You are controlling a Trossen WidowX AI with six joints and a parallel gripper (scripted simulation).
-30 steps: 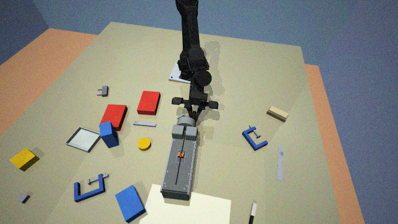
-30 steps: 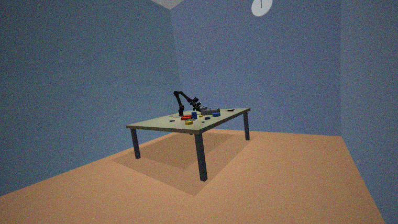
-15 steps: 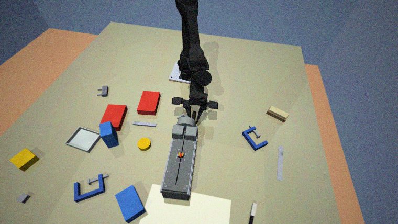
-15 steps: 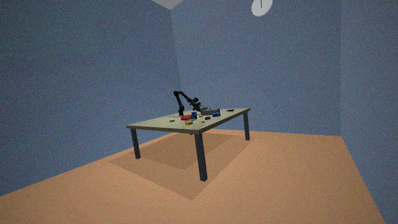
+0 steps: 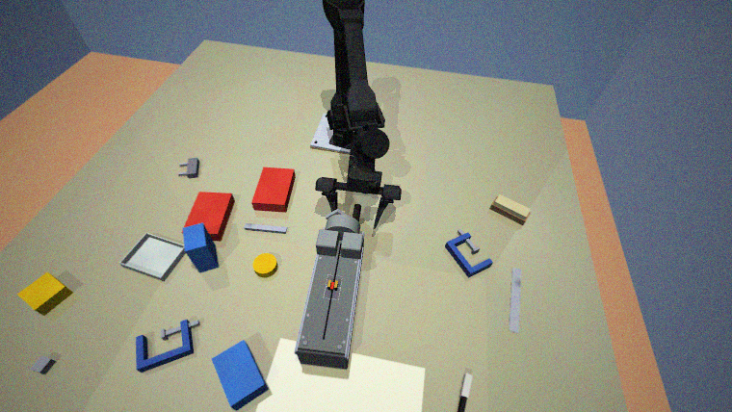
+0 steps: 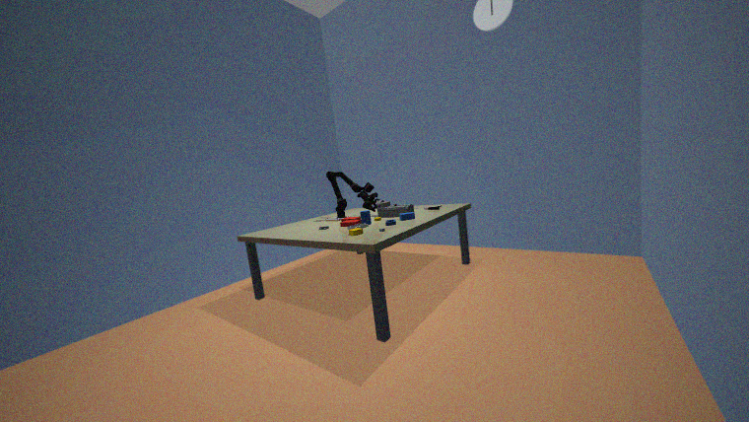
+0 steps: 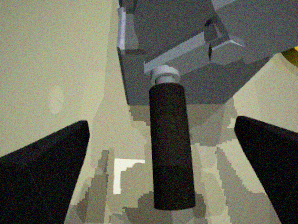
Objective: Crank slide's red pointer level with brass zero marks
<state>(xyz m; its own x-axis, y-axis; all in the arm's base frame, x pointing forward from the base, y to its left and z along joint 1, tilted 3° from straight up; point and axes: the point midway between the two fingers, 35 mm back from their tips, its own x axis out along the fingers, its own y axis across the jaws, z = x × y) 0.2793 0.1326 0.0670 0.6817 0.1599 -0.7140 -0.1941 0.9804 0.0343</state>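
My gripper tip is 10 mm past the dark crank handle and 20 mm below it. From my gripper tip the other things lie so: tan block (200 mm behind, 340 mm to the left, 30 mm below); then red pointer (170 mm ahead, 10 mm to the left, 40 mm above); then grey strip (40 mm ahead, 370 mm to the left, 40 mm below).
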